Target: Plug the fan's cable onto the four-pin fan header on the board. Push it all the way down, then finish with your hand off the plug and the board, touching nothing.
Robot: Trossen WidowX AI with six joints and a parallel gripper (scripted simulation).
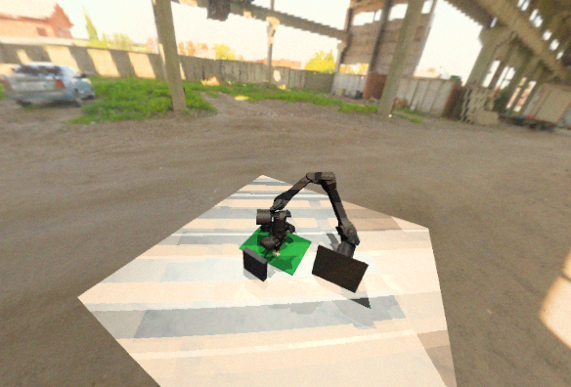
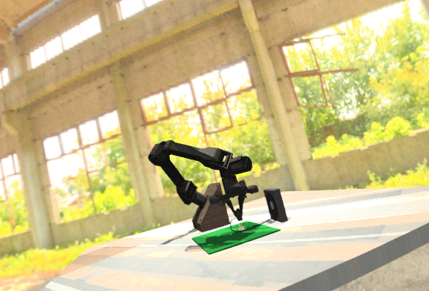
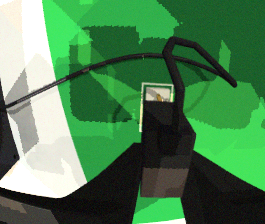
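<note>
Now: gripper tip 6 cm to the left of the green board, 6 cm above it and 3 cm short of it. From my gripper tip the other things lie so: black fan 13 cm to the left, 5 cm ahead, 1 cm above; then dark plug 1 cm ahead, 1 cm above.
</note>
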